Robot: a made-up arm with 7 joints.
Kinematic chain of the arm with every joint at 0, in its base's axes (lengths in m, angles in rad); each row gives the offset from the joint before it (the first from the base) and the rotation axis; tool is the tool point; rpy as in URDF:
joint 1: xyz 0 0 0.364 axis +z
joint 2: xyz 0 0 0 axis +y
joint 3: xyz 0 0 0.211 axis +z
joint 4: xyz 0.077 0 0 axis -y
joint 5: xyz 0.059 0 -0.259 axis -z
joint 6: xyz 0 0 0 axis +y
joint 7: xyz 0.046 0 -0.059 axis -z
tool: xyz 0 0 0 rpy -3.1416 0 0
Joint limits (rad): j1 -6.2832..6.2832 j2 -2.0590..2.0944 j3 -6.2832..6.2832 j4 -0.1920..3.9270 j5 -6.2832..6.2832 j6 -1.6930..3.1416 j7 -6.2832..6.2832
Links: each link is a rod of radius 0.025 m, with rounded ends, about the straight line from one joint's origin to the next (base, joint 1, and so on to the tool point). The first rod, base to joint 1, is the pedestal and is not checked.
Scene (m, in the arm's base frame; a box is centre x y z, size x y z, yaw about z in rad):
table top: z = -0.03
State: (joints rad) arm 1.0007 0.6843 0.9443 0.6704 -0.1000 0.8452 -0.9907
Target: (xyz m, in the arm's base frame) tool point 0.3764 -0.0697 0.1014
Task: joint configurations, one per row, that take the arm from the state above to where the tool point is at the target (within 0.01 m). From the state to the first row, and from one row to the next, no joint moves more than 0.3 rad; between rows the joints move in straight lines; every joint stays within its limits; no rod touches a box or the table.
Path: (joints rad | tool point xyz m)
1: 0.7415 0.7804 0.6744 0.8465 -0.0987 0.7936 -0.9907 | 0.0104 0.3127 0.1855
2: 0.4822 0.8765 0.4045 1.0225 -0.0975 0.7420 -0.9907 | 0.1883 0.2709 0.1415
3: 0.2230 0.9726 0.1346 1.1986 -0.0962 0.6904 -0.9907 | 0.3253 0.1298 0.1097
4: -0.0363 1.0686 -0.1353 1.3747 -0.0950 0.6388 -0.9907 | 0.3764 -0.0697 0.1014

